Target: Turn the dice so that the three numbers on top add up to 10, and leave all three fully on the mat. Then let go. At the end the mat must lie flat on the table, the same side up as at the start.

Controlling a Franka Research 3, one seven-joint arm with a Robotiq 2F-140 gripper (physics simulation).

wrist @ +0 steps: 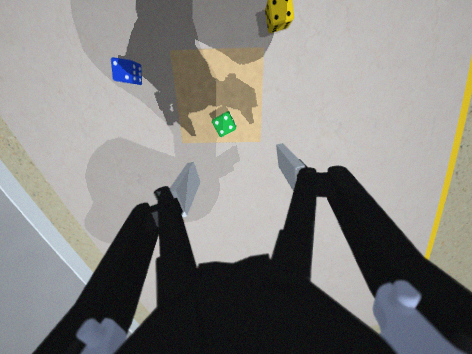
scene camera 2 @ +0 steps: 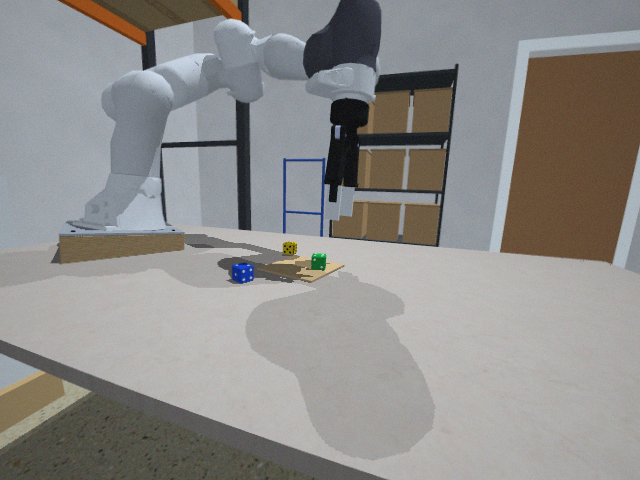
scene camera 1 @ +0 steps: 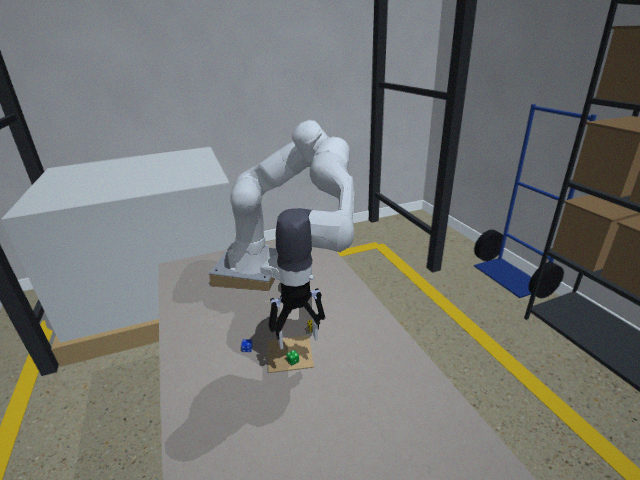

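Observation:
The green die (scene camera 1: 293,357) (scene camera 2: 318,261) (wrist: 224,124) sits on the tan mat (scene camera 1: 306,362) (scene camera 2: 310,276) (wrist: 240,62), near one edge, with four pips on top. The mat lies flat. The blue die (scene camera 1: 246,345) (scene camera 2: 242,272) (wrist: 126,71) is on the table beside the mat; its upward face shows two pips in the wrist view, with a six on a side. The yellow die (scene camera 1: 309,326) (scene camera 2: 289,248) (wrist: 279,14) is off the mat on the robot's side, four pips visible on top, cut off in the wrist view. My gripper (scene camera 1: 298,342) (scene camera 2: 340,217) (wrist: 236,164) is open and empty, above the mat area.
The arm's base (scene camera 1: 241,281) (scene camera 2: 122,246) stands at the back of the table. A large pale box (scene camera 1: 103,258) stands left of the table in scene camera 1. A blue cart (scene camera 1: 525,144) and a shelf rack (scene camera 2: 448,155) stand away from the table.

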